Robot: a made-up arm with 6 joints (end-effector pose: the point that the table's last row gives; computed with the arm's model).
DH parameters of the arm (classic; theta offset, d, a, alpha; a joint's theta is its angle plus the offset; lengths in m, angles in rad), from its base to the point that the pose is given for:
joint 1: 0 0.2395 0 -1.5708
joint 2: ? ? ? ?
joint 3: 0 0 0 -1.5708
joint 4: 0 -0.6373 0 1.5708
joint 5: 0 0.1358 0 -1.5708
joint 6: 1.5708 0 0 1.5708
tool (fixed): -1.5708 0 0 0
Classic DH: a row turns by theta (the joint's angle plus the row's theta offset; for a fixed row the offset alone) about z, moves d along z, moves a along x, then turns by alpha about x.
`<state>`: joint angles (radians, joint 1 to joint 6).
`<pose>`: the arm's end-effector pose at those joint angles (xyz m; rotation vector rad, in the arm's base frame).
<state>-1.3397 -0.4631 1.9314 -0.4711 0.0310 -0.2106</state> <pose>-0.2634 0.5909 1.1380 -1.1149 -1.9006 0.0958</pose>
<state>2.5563 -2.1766 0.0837 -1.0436 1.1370 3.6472</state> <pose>0.6220 -0.3303 0.5384 0.0816 -0.0214 0.3179</pose>
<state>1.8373 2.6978 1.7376 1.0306 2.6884 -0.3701</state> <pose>-0.1071 0.6575 -0.6401 -1.6815 0.4673 -2.2508</pose>
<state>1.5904 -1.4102 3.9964 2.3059 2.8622 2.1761</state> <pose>-0.0915 0.0197 -0.1108 1.7529 -2.0045 0.9026</pose>
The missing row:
joint 2: -1.5708 0 0.4697 3.1416
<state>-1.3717 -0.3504 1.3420 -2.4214 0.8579 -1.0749</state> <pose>0.0705 0.1669 1.3241 1.6772 -1.7491 1.8549</pose>
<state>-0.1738 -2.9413 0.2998 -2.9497 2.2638 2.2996</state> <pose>-0.6961 0.2576 -0.2584 0.8657 -1.0339 0.1963</pose>
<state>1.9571 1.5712 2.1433 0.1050 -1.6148 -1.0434</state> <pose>-0.2508 0.9752 0.5963 -0.2467 1.2838 1.0658</pose>
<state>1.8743 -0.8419 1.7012 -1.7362 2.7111 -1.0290</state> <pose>0.2182 -0.7715 1.0221 -1.1080 -0.2971 1.4802</pose>
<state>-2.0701 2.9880 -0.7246 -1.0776 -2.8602 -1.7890</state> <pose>0.1349 0.3817 0.2204 0.9668 -0.4718 -1.8278</pose>
